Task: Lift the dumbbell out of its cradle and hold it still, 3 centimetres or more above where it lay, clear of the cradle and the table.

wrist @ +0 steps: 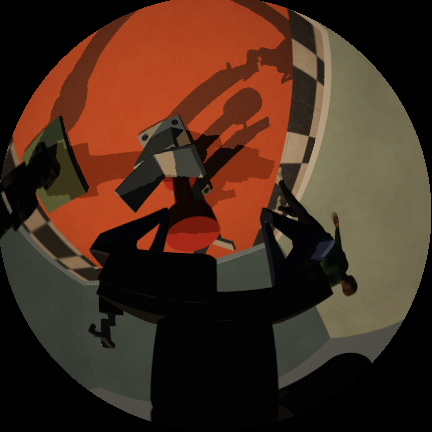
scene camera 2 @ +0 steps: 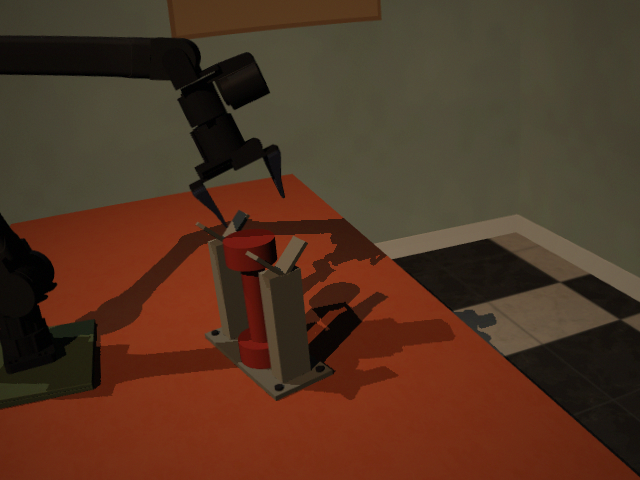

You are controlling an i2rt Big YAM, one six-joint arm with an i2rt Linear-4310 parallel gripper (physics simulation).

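Frame: origin at the arm's base, x ahead, y left, z up, level; centimetres.
Seen in the pictures: gripper, between the fingertips: [wrist: 214,212] [scene camera 2: 255,212]; arm's base, origin of its link: [wrist: 43,165] [scene camera 2: 29,352].
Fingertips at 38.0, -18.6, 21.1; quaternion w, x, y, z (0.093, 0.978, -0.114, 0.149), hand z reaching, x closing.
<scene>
Offsets run from my fingertips to a thing's middle, as dx, dy, dz. Level surfaces: height alone.
A red dumbbell @[-3.5, -4.9, -11.8] [scene camera 2: 251,251] [wrist: 192,234] stands upright in its cradle, its upper head near the forked tops and its lower head near the base plate. The grey cradle @[-3.0, -3.6, -11.9] [scene camera 2: 289,325] [wrist: 187,159] has two posts with slanted prongs on a base plate screwed to the table. My gripper [scene camera 2: 253,210] [wrist: 214,212] is open and empty, tilted, above the dumbbell's upper head. In the scene view one fingertip is near the cradle's far prongs; whether it touches them I cannot tell. In the wrist view the upper head shows nearer the left finger.
The orange table @[dz -22.5] [scene camera 2: 155,434] [wrist: 150,60] carries the cradle. A green base plate [scene camera 2: 77,356] [wrist: 72,175] with the arm's dark foot stands at the left. The table's edge runs down the right side, with checkered floor beyond. A person [wrist: 337,260] stands past the edge in the wrist view.
</scene>
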